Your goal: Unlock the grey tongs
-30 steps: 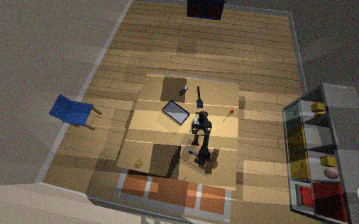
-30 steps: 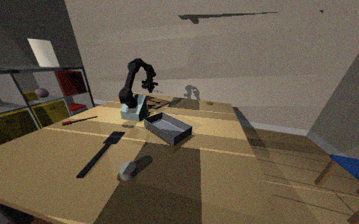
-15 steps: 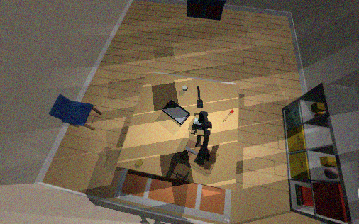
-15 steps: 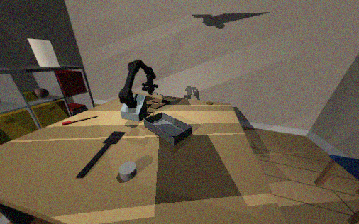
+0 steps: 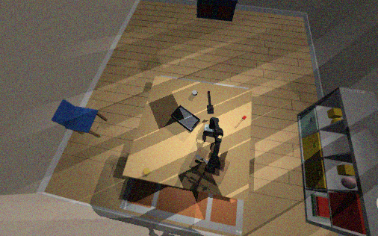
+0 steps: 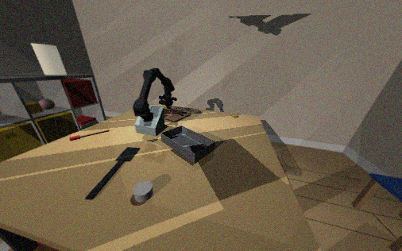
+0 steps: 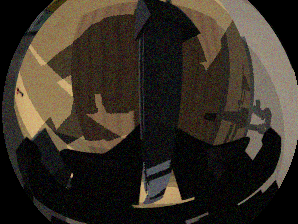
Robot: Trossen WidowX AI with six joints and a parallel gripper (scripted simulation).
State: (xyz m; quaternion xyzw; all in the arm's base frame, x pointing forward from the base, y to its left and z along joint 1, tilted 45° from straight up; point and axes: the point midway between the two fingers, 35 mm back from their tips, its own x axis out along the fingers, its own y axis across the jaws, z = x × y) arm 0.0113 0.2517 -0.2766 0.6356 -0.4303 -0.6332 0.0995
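My gripper tip is now 50 mm above the wooden board. Round my gripper tip: grey roasting tin (290 mm ahead, 510 mm to the right, 30 mm below); black spatula (730 mm to the right, 50 mm below); yellow object (660 mm ahead, 110 mm to the left, 40 mm below).
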